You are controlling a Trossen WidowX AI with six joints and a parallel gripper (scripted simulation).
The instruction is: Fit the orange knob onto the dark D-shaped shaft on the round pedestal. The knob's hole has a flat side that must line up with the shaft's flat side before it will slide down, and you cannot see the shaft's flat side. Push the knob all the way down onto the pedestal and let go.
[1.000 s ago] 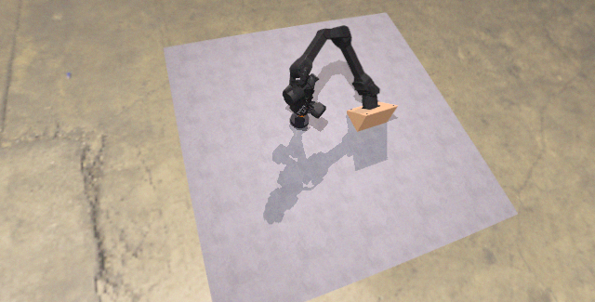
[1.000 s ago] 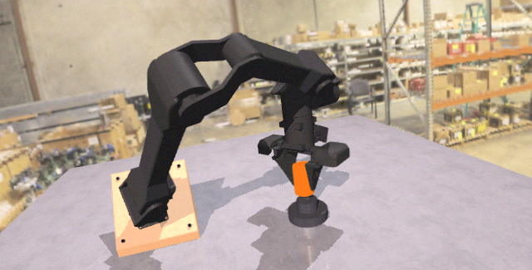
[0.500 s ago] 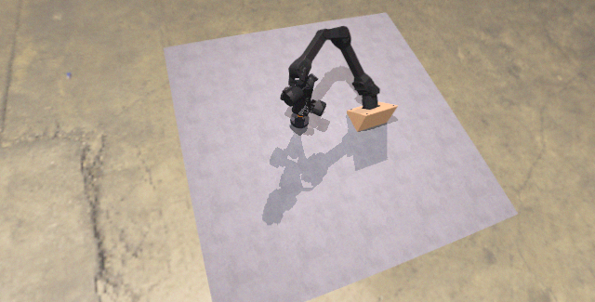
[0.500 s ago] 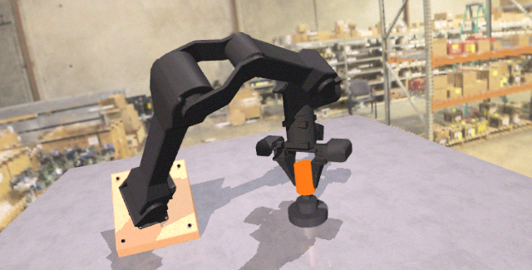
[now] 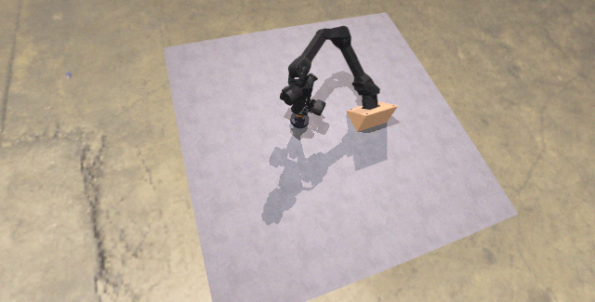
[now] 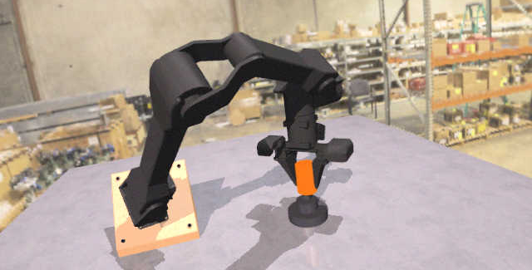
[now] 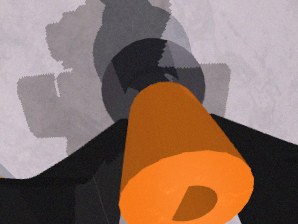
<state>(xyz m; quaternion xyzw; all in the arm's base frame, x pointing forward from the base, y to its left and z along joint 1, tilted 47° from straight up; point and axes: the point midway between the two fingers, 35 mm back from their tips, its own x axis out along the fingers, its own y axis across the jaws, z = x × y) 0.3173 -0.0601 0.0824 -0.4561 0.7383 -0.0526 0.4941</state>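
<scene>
The pedestal lies 4 cm below my gripper tip. Round my gripper tip: orange knob: 2 cm above.
</scene>
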